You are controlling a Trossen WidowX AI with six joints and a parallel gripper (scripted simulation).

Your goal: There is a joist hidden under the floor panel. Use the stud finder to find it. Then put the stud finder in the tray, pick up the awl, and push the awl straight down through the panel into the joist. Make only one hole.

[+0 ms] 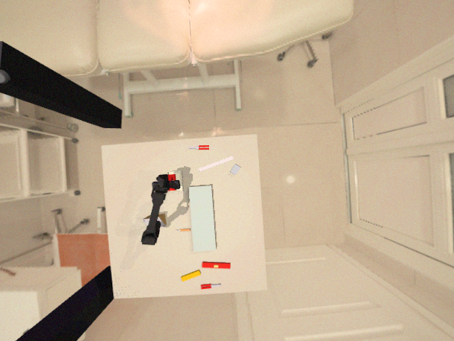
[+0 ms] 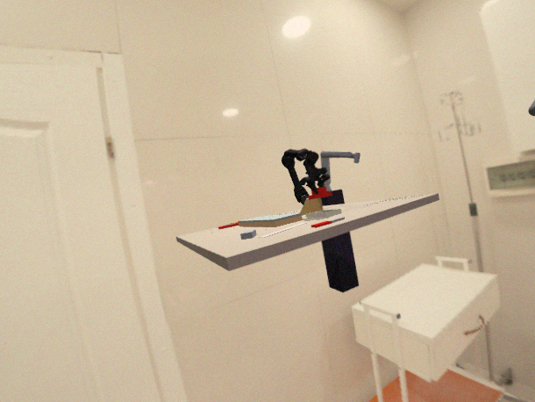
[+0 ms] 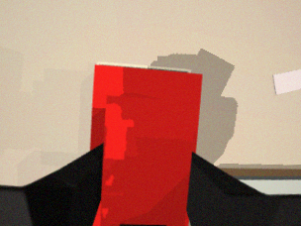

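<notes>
The cream tray lies 110 mm below my gripper tip and 10 mm to the right of it. Also, from my gripper tip: stud finder 20 mm to the right, 20 mm above; then white ruler 330 mm ahead, 150 mm to the left, 130 mm below; then awl 410 mm to the right, 120 mm below, 60 mm ahead.
</notes>
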